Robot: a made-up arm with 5 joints.
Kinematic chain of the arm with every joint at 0, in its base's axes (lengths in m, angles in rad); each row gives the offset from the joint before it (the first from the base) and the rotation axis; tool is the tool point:
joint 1: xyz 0 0 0.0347 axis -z
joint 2: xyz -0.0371 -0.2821 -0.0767 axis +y
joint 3: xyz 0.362 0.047 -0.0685 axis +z
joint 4: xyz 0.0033 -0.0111 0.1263 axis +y
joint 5: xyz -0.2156 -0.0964 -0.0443 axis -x
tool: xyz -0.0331 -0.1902 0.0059
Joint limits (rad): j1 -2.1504..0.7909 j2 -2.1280..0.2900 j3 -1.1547..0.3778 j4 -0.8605..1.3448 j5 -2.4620..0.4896
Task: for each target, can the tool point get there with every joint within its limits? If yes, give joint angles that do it. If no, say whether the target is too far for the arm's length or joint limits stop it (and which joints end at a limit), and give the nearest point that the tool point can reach.
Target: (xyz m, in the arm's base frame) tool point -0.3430 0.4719 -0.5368
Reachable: no: joint limits stop it (at a limit: joint 1, joint 3, joint 5) | nearest point -0.0348 0.3397 -0.3138 | short by 0.403 m
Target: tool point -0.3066 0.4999 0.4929
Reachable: no: joint limits stop it (at a limit: joint 1, joint 3, joint 4, joint 5) | nearest point -0.2429 0.2141 0.2444 | short by 0.384 m
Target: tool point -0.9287 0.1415 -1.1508
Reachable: no: too far | nearest point -0.4657 -0.0110 -0.1383 | short by 1.124 m
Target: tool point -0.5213 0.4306 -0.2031
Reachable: no: joint limits stop it (at a limit: joint 1, joint 2, joint 4, joint 5) | nearest point -0.3156 0.2087 -0.0035 | short by 0.362 m
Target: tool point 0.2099 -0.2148 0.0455
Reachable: yes | joints -1.4572 -1.0902 -0.5231 1.0902 -1.2368
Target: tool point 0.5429 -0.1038 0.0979
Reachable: yes | joints -1.4324 -1.4405 0.0848 0.0504 -0.1205
